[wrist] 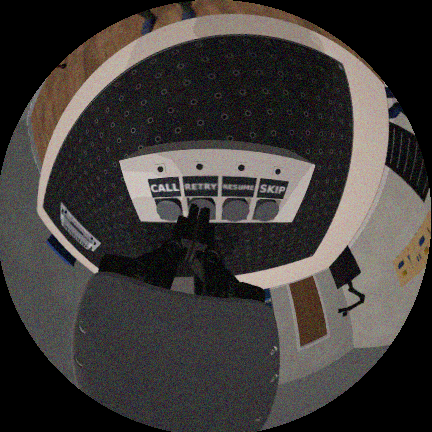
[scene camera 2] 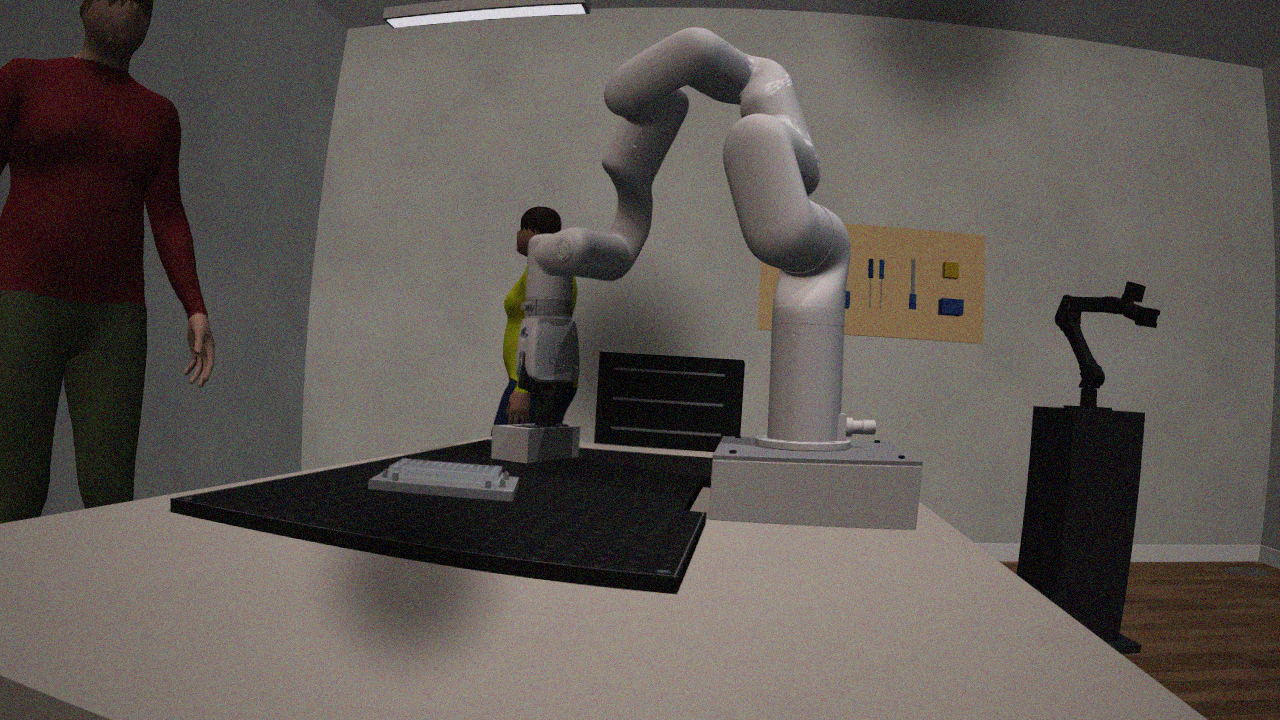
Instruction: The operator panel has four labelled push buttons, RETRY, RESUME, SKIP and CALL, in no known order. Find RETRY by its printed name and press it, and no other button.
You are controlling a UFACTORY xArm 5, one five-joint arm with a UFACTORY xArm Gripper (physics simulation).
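Places are measured from the arm's base along level axes (x ahead, y left, z up), in metres.
Pixels of known places: gripper, fingertip midpoint: [wrist: 195,217] [scene camera 2: 545,426]; arm's base, origin of the base link: [scene camera 2: 803,446].
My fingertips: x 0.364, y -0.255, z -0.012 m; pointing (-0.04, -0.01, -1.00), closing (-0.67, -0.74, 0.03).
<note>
Ahead of a thing's pixels: the offset from my fingertips to its middle. Level surfaces: height alone.
The white operator panel @[0.016 m ahead, 0.029 m right, 0.027 m down] [scene camera 2: 535,444] [wrist: 134,182] lies on the black mat. In the wrist view its labels read, left to right, CALL @[0.038 m ahead, 0.010 m left, 0.002 m down] [wrist: 165,188], RETRY @[0.026 m ahead, 0.017 m right, 0.002 m down] [wrist: 201,186], RESUME @[0.014 m ahead, 0.045 m right, 0.002 m down] [wrist: 238,187] and SKIP @[0.002 m ahead, 0.072 m right, 0.002 m down] [wrist: 272,189]. Below them are the round grey CALL button @[0.017 m ahead, 0.019 m left, 0.003 m down] [wrist: 168,210], RETRY button @[0.005 m ahead, 0.008 m right, 0.004 m down] [wrist: 204,205], RESUME button @[0.007 m back, 0.036 m right, 0.003 m down] [wrist: 235,209] and SKIP button @[0.019 m back, 0.063 m right, 0.003 m down] [wrist: 267,210]. My gripper [wrist: 195,217] [scene camera 2: 548,423] is shut and empty, pointing down, with its tips over the RETRY button and hiding part of it. Whether the tips touch the button or it is pushed in, I cannot tell.
A grey slotted block @[0.065 m ahead, 0.373 m left, 0.036 m down] [scene camera 2: 443,481] [wrist: 79,229] lies on the black mat @[0.055 m down] [scene camera 2: 572,523] [wrist: 280,100], apart from the panel. The robot's base [scene camera 2: 814,488] stands at the mat's right in the scene view. A person in red [scene camera 2: 89,197] and one in yellow [scene camera 2: 512,322] stand beyond the table.
</note>
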